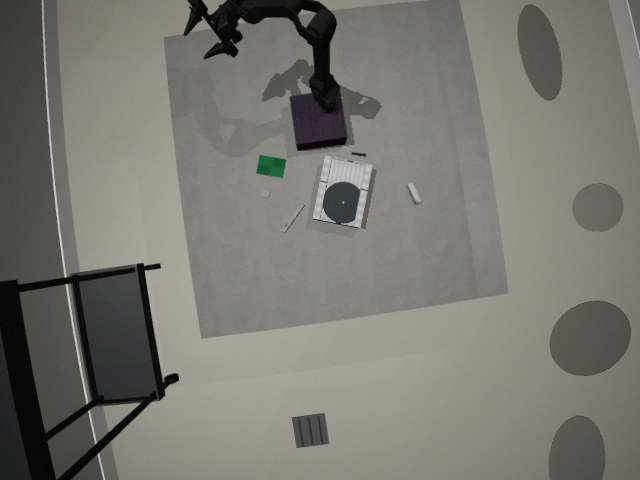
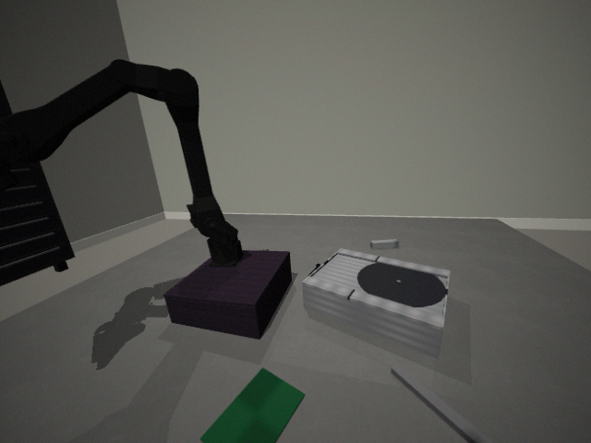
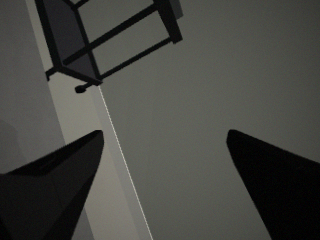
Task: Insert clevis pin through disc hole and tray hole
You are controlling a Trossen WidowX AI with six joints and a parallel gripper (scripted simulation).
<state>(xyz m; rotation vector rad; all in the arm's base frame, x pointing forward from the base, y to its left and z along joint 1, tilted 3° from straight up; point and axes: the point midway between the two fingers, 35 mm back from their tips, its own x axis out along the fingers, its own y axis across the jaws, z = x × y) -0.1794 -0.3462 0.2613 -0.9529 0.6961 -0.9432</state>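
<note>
The steel clevis pin lies 380 mm ahead of my gripper tip, 460 mm to the left of it and 310 mm below it. The rest, counted from my gripper tip: grey square (430 mm ahead, 50 mm to the left, 310 mm below); then green flat patch (330 mm ahead, 100 mm to the left, 310 mm below); then rimmed steel tray (520 mm ahead, 350 mm to the left, 270 mm below).
</note>
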